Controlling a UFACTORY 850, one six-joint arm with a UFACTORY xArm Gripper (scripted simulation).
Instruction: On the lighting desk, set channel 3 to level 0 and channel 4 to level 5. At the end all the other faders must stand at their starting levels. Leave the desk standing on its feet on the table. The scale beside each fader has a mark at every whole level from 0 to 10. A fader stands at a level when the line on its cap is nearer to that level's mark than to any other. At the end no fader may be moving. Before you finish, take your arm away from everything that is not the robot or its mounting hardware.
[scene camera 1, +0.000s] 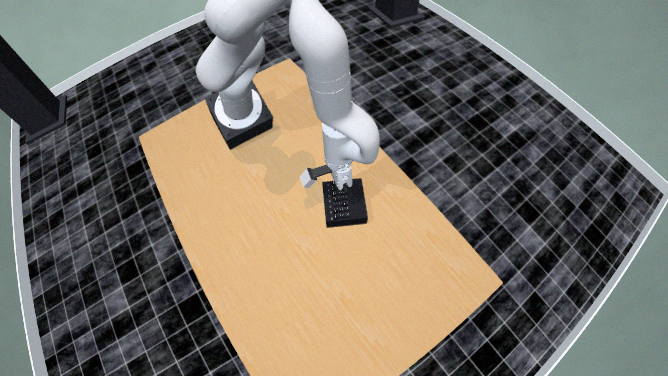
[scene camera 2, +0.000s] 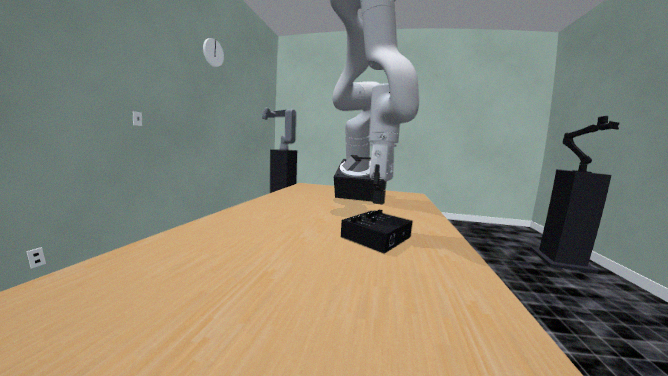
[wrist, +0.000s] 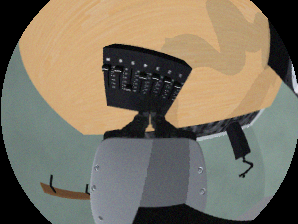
Path:
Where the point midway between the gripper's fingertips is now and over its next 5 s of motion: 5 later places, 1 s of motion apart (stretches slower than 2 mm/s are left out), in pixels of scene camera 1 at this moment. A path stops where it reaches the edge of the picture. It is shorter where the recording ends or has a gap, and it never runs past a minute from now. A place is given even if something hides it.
The gripper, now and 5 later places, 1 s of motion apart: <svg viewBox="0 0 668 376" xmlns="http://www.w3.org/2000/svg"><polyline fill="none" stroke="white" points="339,189 330,194 327,195 327,198 327,199 327,200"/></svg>

